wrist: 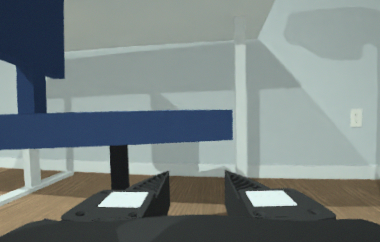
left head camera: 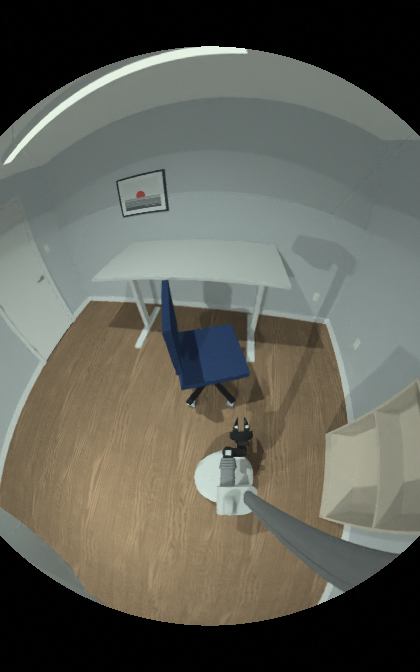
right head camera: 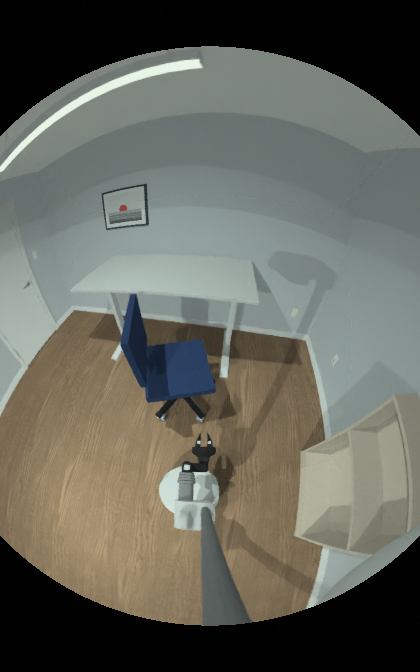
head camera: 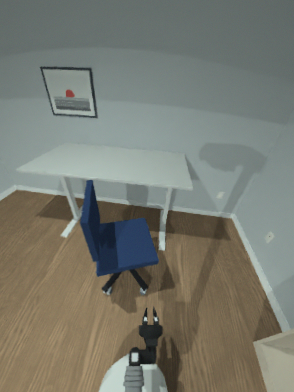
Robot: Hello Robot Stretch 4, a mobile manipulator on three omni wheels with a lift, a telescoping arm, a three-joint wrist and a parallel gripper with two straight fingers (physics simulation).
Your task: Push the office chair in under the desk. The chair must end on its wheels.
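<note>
The blue office chair stands upright on its wheels in front of the white desk. Its backrest is on the left and its seat lies before the opening between the desk legs, on the near side of the desk top's front edge. My gripper is open and empty. It is on the near side of the chair, apart from it, and below seat height in the wrist view. The chair's far wheels are hidden.
The right desk leg stands right of and behind the seat. A beige shelf unit stands at the right wall. A framed picture hangs above the desk.
</note>
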